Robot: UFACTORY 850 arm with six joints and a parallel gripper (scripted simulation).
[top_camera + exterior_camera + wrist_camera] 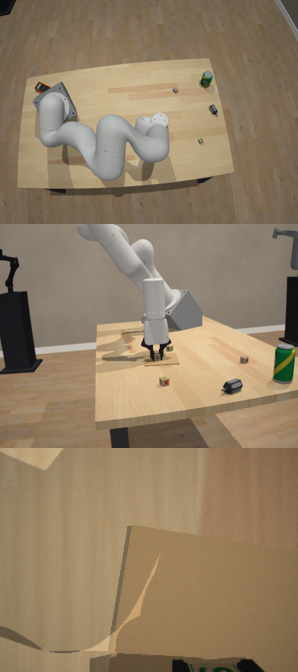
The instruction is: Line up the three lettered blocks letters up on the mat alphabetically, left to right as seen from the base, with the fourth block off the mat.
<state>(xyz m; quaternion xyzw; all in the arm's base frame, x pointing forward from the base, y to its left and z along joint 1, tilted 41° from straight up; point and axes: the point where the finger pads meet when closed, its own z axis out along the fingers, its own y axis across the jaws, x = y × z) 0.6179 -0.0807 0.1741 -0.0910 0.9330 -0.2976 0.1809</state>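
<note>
Right now my hand is 2 cm to the right of the tan mat and 2 cm above it. The rest, counted from my hand: green can 34 cm ahead, 38 cm to the left, 4 cm above; orange meter 80 cm behind, 40 cm to the left, 1 cm below.
</note>
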